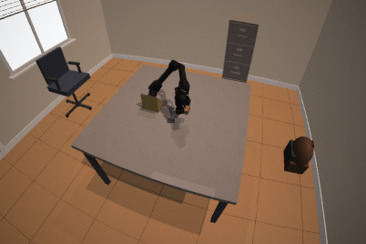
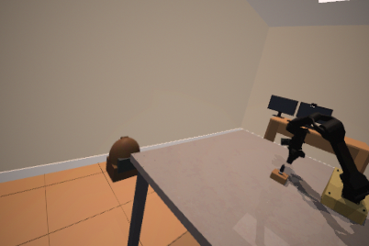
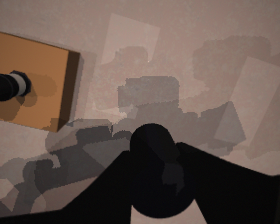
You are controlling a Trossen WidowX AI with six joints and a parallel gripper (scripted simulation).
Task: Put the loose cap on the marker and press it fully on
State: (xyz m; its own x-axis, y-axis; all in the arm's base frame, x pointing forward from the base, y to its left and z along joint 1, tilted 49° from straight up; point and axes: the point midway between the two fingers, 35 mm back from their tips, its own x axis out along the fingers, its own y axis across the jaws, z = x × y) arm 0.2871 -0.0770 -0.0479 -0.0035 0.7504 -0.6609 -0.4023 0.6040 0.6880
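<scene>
Right now my gripper tip is 12 cm to the right of the holder block, 7 cm above it and 1 cm short of it. From my gripper tip the other things lie so: dark cap: 1 cm above.
</scene>
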